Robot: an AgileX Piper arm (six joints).
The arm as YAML. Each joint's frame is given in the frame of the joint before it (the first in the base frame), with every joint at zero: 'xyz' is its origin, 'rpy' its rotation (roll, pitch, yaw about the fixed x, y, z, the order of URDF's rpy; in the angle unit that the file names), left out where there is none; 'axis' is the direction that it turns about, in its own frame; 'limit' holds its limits. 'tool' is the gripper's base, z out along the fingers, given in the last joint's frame.
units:
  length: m
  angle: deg
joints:
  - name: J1
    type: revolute
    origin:
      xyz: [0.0, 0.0, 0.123]
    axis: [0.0, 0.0, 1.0]
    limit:
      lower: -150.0
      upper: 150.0
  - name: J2
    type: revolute
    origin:
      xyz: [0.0, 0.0, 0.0]
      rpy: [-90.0, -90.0, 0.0]
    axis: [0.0, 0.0, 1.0]
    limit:
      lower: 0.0
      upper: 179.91
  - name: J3
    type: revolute
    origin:
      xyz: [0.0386, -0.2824, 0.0]
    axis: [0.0, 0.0, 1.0]
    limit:
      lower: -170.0
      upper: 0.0
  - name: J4
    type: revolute
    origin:
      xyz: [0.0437, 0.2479, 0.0]
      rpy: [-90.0, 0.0, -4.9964]
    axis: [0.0, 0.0, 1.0]
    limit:
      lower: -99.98
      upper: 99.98
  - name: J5
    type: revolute
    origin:
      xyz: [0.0, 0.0, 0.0]
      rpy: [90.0, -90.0, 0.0]
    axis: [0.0, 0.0, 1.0]
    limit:
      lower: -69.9
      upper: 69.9
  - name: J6
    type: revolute
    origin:
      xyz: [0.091, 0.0, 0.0]
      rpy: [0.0, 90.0, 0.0]
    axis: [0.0, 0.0, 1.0]
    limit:
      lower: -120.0
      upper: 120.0
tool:
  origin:
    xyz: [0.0, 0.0, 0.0]
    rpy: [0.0, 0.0, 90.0]
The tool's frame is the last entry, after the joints.
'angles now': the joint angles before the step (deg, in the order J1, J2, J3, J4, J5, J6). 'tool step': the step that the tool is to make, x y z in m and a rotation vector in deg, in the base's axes. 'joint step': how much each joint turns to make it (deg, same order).
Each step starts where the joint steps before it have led.
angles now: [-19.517, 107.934, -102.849, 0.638, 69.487, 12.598]
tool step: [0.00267, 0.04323, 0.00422, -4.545, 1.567, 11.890]
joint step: [6.640, -2.081, 2.097, -2.850, 0.149, -5.600]
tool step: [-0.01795, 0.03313, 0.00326, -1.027, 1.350, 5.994]
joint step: [4.522, -4.927, 6.084, -0.734, -0.084, -1.552]
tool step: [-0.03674, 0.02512, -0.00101, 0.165, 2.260, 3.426]
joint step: [3.382, -7.644, 9.846, -0.084, 0.059, -0.047]
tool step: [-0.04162, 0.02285, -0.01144, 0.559, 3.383, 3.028]
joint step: [3.734, -7.665, 11.031, 0.190, 0.076, 0.709]
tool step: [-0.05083, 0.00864, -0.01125, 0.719, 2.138, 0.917]
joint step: [1.604, -9.495, 11.629, 0.575, 0.035, 0.621]
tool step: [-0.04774, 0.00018, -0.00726, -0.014, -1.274, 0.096]
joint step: [0.163, -10.232, 9.730, -0.051, -0.768, 0.108]
